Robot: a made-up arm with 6 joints.
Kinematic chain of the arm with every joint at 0, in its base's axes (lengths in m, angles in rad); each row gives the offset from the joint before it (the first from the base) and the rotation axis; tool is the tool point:
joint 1: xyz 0 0 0.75 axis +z
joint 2: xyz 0.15 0 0 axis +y
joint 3: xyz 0 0 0.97 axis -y
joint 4: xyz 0 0 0.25 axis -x
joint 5: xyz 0.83 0 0 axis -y
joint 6: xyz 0.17 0 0 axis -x
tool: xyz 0 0 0
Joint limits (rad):
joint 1: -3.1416..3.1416
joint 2: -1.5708..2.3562
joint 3: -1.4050..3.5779
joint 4: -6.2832..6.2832
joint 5: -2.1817..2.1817
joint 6: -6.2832..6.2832
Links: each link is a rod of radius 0.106 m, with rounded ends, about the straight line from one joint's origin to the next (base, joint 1, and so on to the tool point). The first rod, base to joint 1, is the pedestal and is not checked.
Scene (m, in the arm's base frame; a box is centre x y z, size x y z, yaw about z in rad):
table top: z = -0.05
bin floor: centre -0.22 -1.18 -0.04 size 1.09 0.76 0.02 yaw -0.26
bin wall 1: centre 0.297 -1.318 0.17 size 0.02 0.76 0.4 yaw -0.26
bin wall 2: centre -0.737 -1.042 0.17 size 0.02 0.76 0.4 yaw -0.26
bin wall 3: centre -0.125 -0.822 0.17 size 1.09 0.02 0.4 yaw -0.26
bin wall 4: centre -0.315 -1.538 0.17 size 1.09 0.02 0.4 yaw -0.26
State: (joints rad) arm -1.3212 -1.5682 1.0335 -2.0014 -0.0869 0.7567
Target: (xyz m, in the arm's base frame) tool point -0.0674 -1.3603 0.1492
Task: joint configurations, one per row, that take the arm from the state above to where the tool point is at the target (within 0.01 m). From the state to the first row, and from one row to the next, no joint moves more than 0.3 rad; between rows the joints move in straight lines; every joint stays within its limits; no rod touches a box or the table.
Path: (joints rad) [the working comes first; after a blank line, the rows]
Joints at the target: -1.6193 1.1692 -0.3311 -2.0025 0.0090 0.7567
Straight joint move there: touches bin wall 4.

1: -1.3581 -1.2806 0.8415 -2.0017 -0.0719 0.7567
2: -1.3950 -0.9930 0.6495 -2.0021 -0.0568 0.7567
3: -1.4319 -0.7053 0.4575 -2.0024 -0.0418 0.7567
4: -1.4689 -0.4177 0.2655 -2.0028 -0.0268 0.7567
5: -1.5058 -0.1301 0.0735 -2.0031 -0.0117 0.7567
6: -1.5427 0.1575 -0.1185 -2.0034 0.0033 0.7567
7: -1.5796 0.4451 -0.3105 -2.0038 0.0183 0.7567
8: -1.6165 0.7328 -0.5024 -2.0041 0.0334 0.7567
9: -1.6179 0.9510 -0.4168 -2.0033 0.0212 0.7567
10: -1.6193 1.1692 -0.3311 -2.0025 0.0090 0.7567

